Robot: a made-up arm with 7 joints.
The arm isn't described. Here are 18 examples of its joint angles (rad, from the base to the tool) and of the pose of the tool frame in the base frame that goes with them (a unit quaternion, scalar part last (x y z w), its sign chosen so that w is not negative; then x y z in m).
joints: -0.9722 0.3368 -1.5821 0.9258 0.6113 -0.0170 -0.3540
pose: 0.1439 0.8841 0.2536 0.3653 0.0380 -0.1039 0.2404
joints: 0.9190 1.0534 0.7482 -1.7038 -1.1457 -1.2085 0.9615
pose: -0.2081 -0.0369 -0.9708 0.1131 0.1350 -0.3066 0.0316
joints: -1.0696 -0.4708 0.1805 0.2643 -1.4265 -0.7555 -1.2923
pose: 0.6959 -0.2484 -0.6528 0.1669 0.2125 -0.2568 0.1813
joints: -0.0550 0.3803 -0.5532 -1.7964 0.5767 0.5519 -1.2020
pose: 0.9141 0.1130 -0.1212 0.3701 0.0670 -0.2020 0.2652
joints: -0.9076 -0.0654 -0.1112 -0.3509 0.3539 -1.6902 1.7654
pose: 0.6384 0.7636 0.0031 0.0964 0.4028 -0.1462 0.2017
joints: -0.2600 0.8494 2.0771 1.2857 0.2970 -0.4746 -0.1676
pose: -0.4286 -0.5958 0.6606 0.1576 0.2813 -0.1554 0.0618
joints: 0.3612 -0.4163 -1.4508 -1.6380 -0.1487 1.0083 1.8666
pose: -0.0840 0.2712 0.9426 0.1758 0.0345 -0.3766 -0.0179
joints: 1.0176 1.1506 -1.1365 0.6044 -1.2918 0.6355 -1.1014
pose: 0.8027 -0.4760 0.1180 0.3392 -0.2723 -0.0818 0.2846
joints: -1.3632 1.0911 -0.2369 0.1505 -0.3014 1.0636 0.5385
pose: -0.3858 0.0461 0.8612 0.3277 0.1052 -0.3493 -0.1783
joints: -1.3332 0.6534 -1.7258 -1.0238 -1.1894 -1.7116 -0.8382
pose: 0.0768 0.2441 -0.0488 0.9655 -0.1622 0.1291 0.0204
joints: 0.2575 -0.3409 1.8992 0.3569 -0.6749 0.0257 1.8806
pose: -0.3563 -0.7296 0.3178 0.4897 0.1908 -0.1225 -0.0189
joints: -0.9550 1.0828 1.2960 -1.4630 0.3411 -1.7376 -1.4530
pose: 0.8118 -0.4107 -0.0611 0.4106 -0.0815 0.1425 0.2357
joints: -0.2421 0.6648 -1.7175 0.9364 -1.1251 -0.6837 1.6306
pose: 0.3888 0.8404 -0.1944 0.3237 0.2168 0.0009 0.2241
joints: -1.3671 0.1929 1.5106 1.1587 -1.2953 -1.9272 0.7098
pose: 0.1811 0.6395 0.6223 0.4135 0.0525 -0.2809 0.2899
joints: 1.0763 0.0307 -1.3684 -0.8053 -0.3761 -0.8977 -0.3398
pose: -0.5591 0.7611 0.3269 0.0353 -0.0874 -0.0328 0.3320
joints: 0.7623 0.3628 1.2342 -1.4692 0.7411 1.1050 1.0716
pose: 0.8853 0.4408 0.1327 0.0666 0.0663 -0.2395 0.4170
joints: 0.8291 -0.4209 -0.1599 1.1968 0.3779 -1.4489 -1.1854
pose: -0.4866 -0.4851 0.5527 0.4716 0.1944 -0.3813 -0.0776
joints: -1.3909 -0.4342 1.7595 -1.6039 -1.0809 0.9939 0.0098
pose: 0.8876 -0.2546 -0.2267 0.3098 0.0929 -0.2227 0.2587
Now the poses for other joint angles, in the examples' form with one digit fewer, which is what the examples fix.
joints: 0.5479 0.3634 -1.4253 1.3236 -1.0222 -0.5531 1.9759
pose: 0.659 0.306 0.029 0.687 -0.053 -0.070 0.353
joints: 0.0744 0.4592 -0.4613 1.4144 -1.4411 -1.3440 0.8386
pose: 0.147 0.770 0.319 0.533 -0.009 -0.092 0.385
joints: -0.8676 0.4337 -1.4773 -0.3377 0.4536 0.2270 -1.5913
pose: 0.570 -0.228 -0.765 0.195 0.205 -0.257 0.149
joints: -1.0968 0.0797 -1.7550 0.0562 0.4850 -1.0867 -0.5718
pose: -0.575 -0.528 -0.579 0.235 0.192 -0.372 -0.062
